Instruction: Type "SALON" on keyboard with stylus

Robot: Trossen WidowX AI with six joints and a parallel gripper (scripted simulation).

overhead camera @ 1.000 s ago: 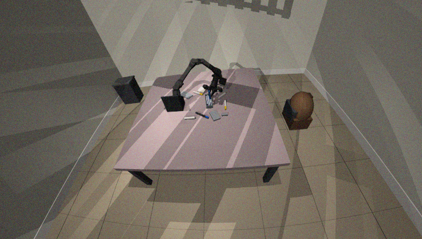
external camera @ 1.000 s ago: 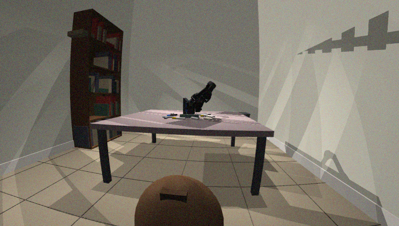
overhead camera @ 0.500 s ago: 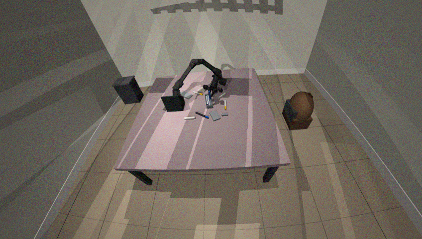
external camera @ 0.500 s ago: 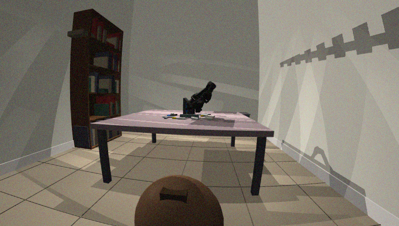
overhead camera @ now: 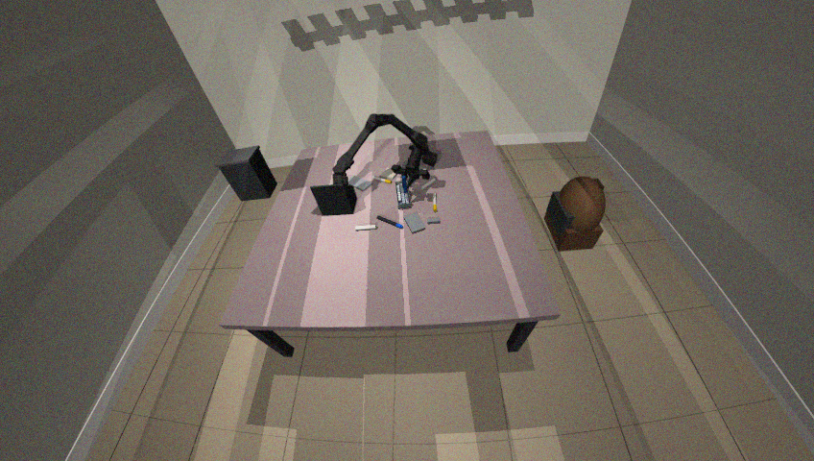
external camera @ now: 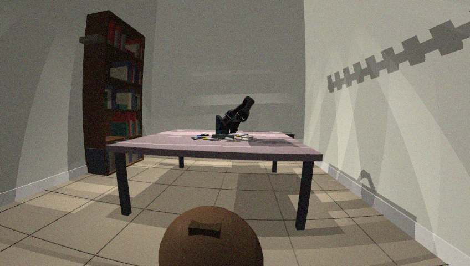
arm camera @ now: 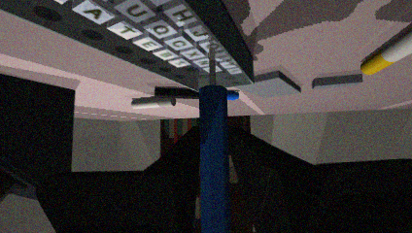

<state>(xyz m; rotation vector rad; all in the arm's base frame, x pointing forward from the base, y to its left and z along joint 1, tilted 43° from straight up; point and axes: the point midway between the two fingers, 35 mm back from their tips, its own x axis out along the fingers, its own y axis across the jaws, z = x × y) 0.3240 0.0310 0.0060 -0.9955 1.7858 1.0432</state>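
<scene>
Now: the blue stylus 10 mm below my gripper tip. From my gripper tip the other things lie so: white notepad 90 mm behind, 230 mm to the left, 70 mm below; stylus tip 50 mm below; small grey block 120 mm ahead, 170 mm to the right, 70 mm below.
</scene>
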